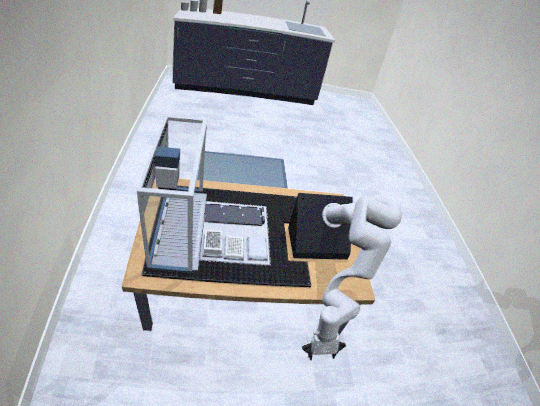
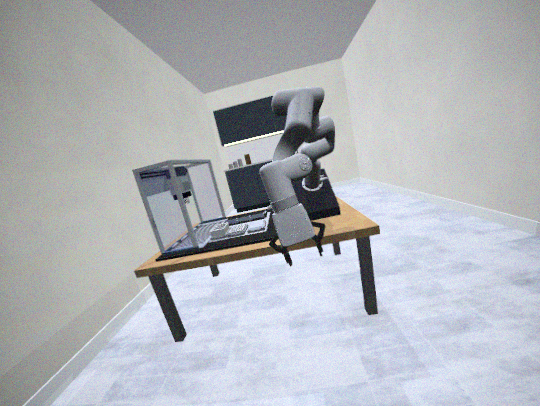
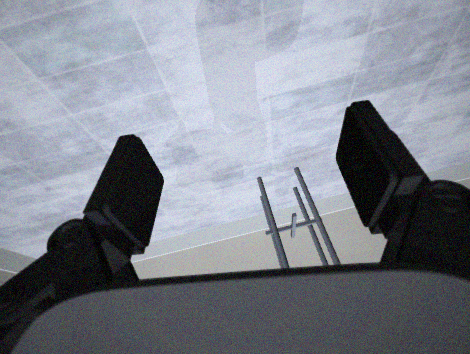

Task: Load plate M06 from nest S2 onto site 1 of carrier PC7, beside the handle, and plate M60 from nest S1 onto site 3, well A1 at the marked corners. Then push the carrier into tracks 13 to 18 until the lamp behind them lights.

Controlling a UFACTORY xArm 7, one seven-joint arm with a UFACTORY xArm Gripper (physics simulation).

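Frame: origin at the arm's base, x ahead, y left, z up, level; centimetres.
Where they show: gripper, between the fingertips: [image 1: 321, 356] [image 2: 306, 259] [image 3: 242, 145]; arm's base, origin of its link: [image 1: 333, 215] [image 2: 312, 183].
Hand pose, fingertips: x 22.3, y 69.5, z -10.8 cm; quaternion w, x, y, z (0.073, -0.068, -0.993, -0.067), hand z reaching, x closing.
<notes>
Things, the pixels of their centre, and the offset from my fingertips. "spot": a spot on its surface instead. Level surfaces: height alone.
- smooth pale item, middle of its body: [image 1: 257, 247] [image 2: 256, 224] dx +16.4, dy -62.0, dz -4.5 cm
- long dark piece, middle of its body: [image 1: 234, 213] [image 2: 244, 218] dx +25.9, dy -86.2, dz -5.0 cm
- blue-topped unit, a spot on its surface: [image 1: 167, 156] spot: dx +60.3, dy -75.3, dz +39.5 cm
- black mat, height of its surface: dz -6.4 cm
My gripper [image 1: 322, 357] [image 2: 305, 259] [image 3: 242, 145] is open and empty, in front of and beyond the table's near edge, pointing down toward the floor. Two pale plates with dotted tops, one on the left [image 1: 213, 240] and one in the middle [image 1: 234, 246], sit in the front row of a white tray [image 1: 267, 235]. A smooth pale item [image 1: 257, 248] is at the right of that row. Labels are unreadable. A long dark piece [image 1: 232, 214], which looks like the carrier, lies behind them. The ribbed track deck [image 1: 175, 230] is at the left. I cannot make out track numbers, corner marks or a lit lamp.
A frame enclosure [image 1: 191, 230] [image 2: 185, 215] stands over the track deck, with a blue-topped unit [image 1: 167, 156] inside. A large black block [image 1: 315, 235] [image 2: 322, 202] stands at the table's right, beside the arm. The wooden table [image 1: 225, 291] [image 2: 360, 229] carries a black mat [image 1: 260, 276].
</notes>
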